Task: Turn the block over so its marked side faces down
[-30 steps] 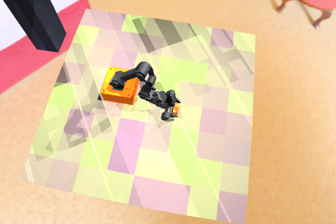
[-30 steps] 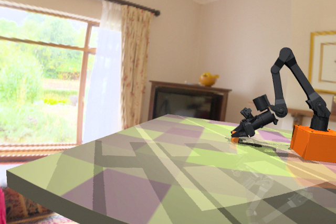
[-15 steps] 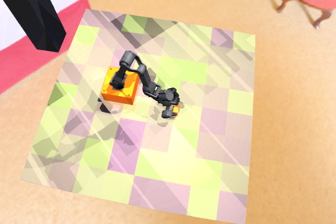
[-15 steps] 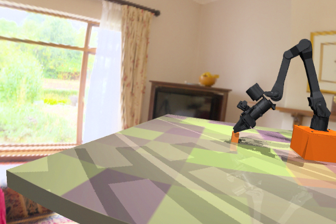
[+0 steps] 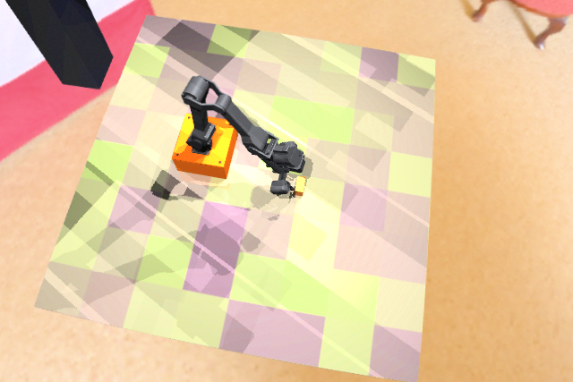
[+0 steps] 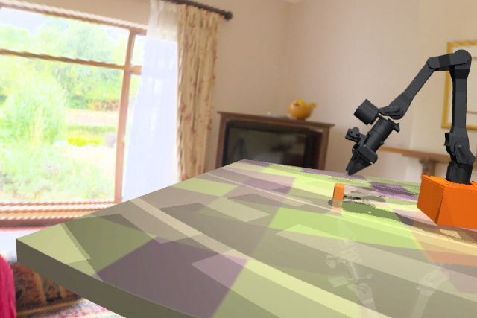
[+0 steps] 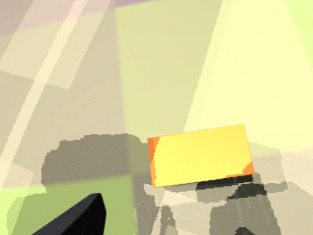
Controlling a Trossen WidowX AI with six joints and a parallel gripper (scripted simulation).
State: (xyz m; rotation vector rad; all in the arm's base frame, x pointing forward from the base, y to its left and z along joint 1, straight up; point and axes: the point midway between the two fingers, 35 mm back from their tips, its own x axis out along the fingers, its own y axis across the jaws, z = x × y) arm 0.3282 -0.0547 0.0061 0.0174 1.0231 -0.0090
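My gripper tip is now 10 mm short of the orange block and 60 mm above it.
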